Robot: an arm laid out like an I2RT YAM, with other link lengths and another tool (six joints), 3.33 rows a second.
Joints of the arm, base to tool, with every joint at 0 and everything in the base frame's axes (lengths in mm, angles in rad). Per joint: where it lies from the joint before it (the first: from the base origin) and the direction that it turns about. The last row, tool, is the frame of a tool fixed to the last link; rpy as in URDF.
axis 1: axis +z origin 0 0 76.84
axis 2: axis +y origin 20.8 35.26 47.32
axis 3: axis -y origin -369.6 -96.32 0
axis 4: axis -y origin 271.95 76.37 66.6
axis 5: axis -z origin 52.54 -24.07 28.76
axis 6: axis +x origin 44.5 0 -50.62
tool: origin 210 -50 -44 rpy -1.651 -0.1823 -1.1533
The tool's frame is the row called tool.
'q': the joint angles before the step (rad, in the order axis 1, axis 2, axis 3, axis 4, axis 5, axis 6). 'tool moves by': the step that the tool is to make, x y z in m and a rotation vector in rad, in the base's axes. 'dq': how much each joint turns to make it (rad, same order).
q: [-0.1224 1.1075 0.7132 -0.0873 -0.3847 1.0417]
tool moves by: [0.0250 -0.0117 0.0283 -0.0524 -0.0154 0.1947]
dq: [-0.1493 0.1535 0.1995 -0.1458 -0.2735 -0.2487]
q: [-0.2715 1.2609 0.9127 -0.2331 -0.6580 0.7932]
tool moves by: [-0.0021 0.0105 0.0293 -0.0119 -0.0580 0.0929]
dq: [-0.0151 -0.0045 0.0707 -0.0629 -0.0931 -0.0721]
